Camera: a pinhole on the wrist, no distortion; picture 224 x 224 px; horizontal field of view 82.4 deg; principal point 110.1 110.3 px. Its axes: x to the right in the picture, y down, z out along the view. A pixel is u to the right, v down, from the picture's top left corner.
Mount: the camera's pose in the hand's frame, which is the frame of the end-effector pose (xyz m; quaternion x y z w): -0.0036 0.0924 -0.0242 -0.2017 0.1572 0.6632 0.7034
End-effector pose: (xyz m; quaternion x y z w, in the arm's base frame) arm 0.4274 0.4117 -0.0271 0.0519 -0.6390 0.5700 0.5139
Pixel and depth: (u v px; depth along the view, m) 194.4 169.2 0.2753
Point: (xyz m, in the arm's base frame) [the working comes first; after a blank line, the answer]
In the camera's frame: 0.1814 0.1267 0.2753

0.1633 0.3876 -0.3629
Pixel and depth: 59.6 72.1 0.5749
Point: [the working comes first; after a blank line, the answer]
In the camera's frame: -0.2269 -0.1717 0.5749

-0.1007 0.0670 0.0531
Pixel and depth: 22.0 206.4 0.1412
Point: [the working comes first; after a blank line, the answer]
In the camera's frame: -0.0972 0.1061 0.1412

0.3490 0.2681 -0.1454
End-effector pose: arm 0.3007 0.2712 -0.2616 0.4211 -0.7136 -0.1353 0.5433
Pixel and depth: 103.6 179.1 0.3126
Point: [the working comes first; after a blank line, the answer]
In the camera's frame: -0.0159 0.1681 0.3126

-0.0133 0.4922 -0.3201
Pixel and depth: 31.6 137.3 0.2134
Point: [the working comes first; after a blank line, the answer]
In the camera's frame: -0.1309 0.0450 0.2134

0.0684 0.3151 -0.3336
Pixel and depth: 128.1 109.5 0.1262
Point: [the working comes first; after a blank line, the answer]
In the camera's frame: 0.0178 -0.0008 0.1262

0.1556 0.3599 -0.1846
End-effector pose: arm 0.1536 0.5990 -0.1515 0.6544 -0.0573 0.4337 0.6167
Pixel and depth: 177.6 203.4 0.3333
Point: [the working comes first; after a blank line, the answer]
In the camera's frame: 0.1759 0.2425 0.3333

-0.1749 0.2491 0.0294
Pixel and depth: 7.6 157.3 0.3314
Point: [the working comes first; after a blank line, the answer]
In the camera's frame: -0.2655 0.1217 0.3314

0.2285 0.1895 -0.1782
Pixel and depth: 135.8 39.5 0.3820
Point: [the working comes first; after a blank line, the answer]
In the camera's frame: 0.0767 -0.2114 0.3820

0.2093 0.3644 0.2687
